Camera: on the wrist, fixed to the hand. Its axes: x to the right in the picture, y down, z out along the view.
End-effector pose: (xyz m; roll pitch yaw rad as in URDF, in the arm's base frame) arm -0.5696 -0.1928 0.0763 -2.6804 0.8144 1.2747
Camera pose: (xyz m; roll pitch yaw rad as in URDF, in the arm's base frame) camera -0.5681 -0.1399 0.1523 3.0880 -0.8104 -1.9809
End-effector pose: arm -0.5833 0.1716 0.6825 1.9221 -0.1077 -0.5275
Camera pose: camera -0.5546 0.2558 0.6567 -1.5960 0.1856 2.6236
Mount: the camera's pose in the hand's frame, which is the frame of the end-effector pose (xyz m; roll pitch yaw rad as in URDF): -0.0203 -0.0523 -0.0737 0.3235 -0.0356 -3.0716
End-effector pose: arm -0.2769 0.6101 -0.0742 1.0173 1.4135 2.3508
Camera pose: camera -0.2419 0.5246 -0.0672 -1.0161 -1.3617 -0.4620
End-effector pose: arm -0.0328 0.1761 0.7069 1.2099 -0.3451 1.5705
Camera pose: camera -0.0833 0.1824 0.6295 -0.8623 0.3973 -1.5082
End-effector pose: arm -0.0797 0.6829 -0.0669 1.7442 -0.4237 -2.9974
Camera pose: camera -0.0654 0.6025 -0.1106 -1.4078 0.4986 0.1704
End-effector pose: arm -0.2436 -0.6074 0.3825 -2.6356 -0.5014 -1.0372
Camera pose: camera -0.2660 -0.5498 0.4515 2.9176 0.4970 2.0151
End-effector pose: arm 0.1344 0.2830 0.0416 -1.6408 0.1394 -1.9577
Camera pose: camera 0.0743 0.3206 0.1012 1.9727 -0.2066 1.1426
